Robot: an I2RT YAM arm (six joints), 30 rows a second.
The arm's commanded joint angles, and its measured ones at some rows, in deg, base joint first. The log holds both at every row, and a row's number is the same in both.
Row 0, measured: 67.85, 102.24, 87.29, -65.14, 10.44, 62.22
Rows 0 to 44, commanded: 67.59, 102.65, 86.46, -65.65, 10.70, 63.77; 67.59, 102.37, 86.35, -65.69, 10.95, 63.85; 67.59, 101.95, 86.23, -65.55, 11.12, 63.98; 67.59, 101.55, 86.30, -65.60, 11.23, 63.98; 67.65, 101.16, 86.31, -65.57, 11.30, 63.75; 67.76, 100.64, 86.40, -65.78, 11.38, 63.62; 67.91, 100.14, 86.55, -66.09, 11.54, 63.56; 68.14, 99.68, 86.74, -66.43, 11.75, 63.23; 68.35, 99.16, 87.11, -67.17, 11.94, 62.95; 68.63, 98.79, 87.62, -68.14, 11.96, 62.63; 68.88, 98.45, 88.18, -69.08, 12.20, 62.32; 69.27, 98.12, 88.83, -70.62, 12.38, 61.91; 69.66, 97.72, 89.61, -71.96, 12.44, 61.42; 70.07, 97.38, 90.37, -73.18, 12.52, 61.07; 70.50, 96.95, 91.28, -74.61, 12.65, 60.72; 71.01, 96.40, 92.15, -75.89, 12.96, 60.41; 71.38, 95.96, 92.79, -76.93, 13.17, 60.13; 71.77, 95.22, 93.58, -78.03, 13.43, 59.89; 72.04, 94.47, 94.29, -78.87, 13.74, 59.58; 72.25, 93.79, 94.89, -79.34, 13.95, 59.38; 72.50, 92.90, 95.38, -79.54, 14.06, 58.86; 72.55, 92.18, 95.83, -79.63, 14.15, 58.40; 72.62, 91.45, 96.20, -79.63, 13.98, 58.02; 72.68, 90.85, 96.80, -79.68, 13.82, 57.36; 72.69, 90.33, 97.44, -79.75, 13.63, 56.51; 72.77, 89.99, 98.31, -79.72, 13.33, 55.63; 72.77, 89.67, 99.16, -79.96, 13.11, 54.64; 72.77, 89.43, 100.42, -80.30, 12.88, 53.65; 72.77, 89.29, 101.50, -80.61, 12.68, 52.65; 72.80, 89.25, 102.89, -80.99, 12.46, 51.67; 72.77, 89.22, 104.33, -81.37, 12.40, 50.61; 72.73, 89.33, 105.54, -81.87, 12.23, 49.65; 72.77, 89.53, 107.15, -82.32, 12.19, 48.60; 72.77, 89.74, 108.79, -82.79, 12.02, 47.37; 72.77, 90.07, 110.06, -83.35, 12.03, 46.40; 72.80, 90.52, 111.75, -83.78, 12.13, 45.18; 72.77, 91.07, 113.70, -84.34, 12.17, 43.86; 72.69, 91.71, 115.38, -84.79, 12.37, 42.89; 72.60, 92.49, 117.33, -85.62, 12.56, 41.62; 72.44, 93.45, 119.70, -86.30, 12.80, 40.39; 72.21, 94.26, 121.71, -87.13, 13.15, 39.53; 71.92, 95.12, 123.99, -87.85, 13.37, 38.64; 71.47, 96.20, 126.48, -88.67, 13.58, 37.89; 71.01, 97.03, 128.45, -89.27, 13.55, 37.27; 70.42, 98.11, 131.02, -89.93, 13.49, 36.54
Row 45, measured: 71.77, 95.85, 126.78, -85.78, 11.99, 40.32
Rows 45 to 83, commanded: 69.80, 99.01, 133.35, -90.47, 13.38, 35.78; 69.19, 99.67, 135.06, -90.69, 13.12, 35.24; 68.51, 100.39, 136.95, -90.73, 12.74, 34.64; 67.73, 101.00, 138.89, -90.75, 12.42, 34.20; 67.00, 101.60, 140.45, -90.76, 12.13, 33.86; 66.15, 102.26, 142.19, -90.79, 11.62, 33.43; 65.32, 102.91, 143.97, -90.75, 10.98, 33.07; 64.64, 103.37, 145.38, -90.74, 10.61, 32.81; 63.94, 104.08, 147.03, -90.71, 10.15, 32.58; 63.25, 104.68, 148.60, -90.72, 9.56, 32.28; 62.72, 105.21, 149.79, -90.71, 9.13, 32.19; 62.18, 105.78, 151.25, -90.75, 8.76, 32.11; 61.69, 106.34, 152.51, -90.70, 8.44, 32.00; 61.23, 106.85, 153.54, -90.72, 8.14, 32.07; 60.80, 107.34, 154.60, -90.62, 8.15, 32.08; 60.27, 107.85, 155.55, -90.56, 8.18, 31.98; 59.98, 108.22, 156.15, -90.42, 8.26, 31.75; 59.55, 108.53, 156.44, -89.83, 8.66, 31.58; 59.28, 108.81, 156.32, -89.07, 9.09, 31.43; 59.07, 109.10, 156.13, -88.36, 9.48, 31.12; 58.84, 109.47, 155.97, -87.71, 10.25, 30.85; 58.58, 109.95, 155.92, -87.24, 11.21, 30.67; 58.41, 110.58, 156.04, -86.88, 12.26, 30.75; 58.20, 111.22, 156.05, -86.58, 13.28, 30.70; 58.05, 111.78, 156.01, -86.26, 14.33, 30.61; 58.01, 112.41, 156.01, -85.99, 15.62, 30.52; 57.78, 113.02, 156.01, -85.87, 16.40, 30.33; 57.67, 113.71, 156.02, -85.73, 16.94, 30.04; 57.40, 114.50, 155.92, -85.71, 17.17, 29.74; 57.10, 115.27, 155.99, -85.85, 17.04, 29.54; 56.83, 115.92, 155.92, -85.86, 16.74, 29.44; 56.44, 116.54, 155.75, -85.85, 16.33, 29.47; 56.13, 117.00, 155.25, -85.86, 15.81, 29.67; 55.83, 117.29, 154.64, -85.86, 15.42, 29.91; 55.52, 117.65, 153.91, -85.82, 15.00, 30.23; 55.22, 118.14, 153.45, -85.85, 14.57, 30.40; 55.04, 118.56, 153.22, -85.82, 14.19, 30.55; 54.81, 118.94, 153.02, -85.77, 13.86, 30.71; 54.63, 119.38, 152.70, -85.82, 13.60, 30.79
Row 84, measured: 55.24, 118.76, 153.36, -85.95, 14.04, 30.26
